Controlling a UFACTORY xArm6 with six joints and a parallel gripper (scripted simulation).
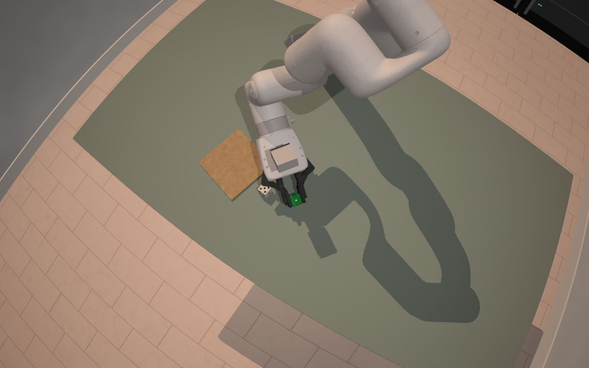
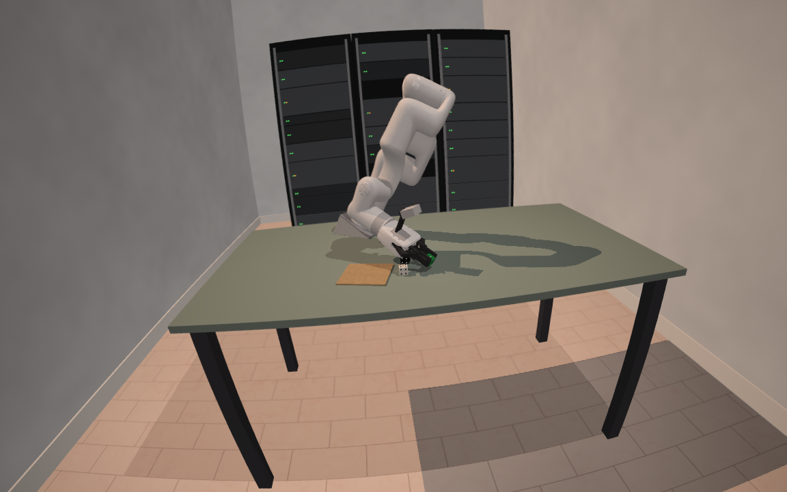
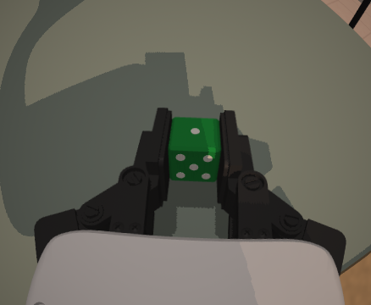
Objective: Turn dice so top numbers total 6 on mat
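Now: hand 10 mm to the right of the green die and 10 mm above it. Also, from my hand: white die (30 mm ahead, 70 mm to the right, 20 mm below); black die (50 mm behind, 70 mm to the right, 20 mm below); brown mat (20 mm ahead, 180 mm to the right, 40 mm below).
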